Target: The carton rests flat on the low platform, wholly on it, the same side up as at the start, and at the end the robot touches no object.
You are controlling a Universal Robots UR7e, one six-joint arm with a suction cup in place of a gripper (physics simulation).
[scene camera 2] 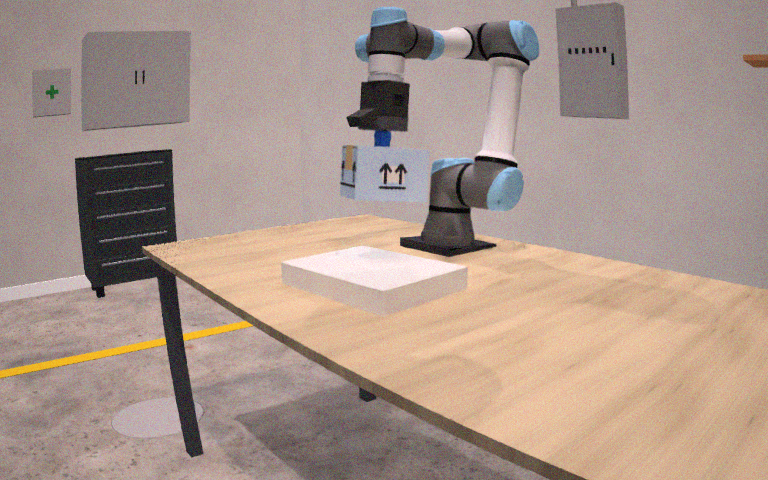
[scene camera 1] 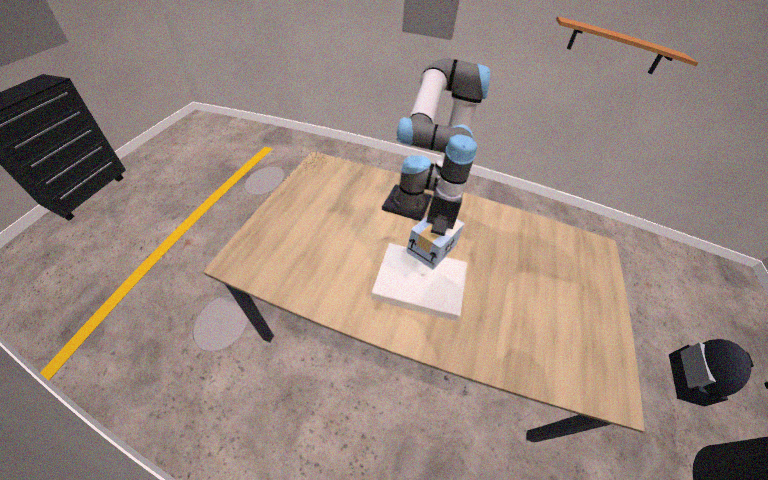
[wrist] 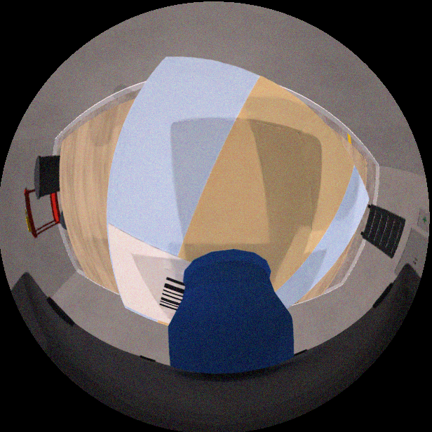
In view: the suction cup (wrist: 230, 319), a light blue carton (scene camera 1: 430, 249) and a low white platform (scene camera 2: 382, 282).
The light blue carton is seen too in the wrist view (wrist: 211, 156). The low white platform shows as well in scene camera 1 (scene camera 1: 403, 281). The wrist view does not show the low white platform, which is hidden by the light blue carton.
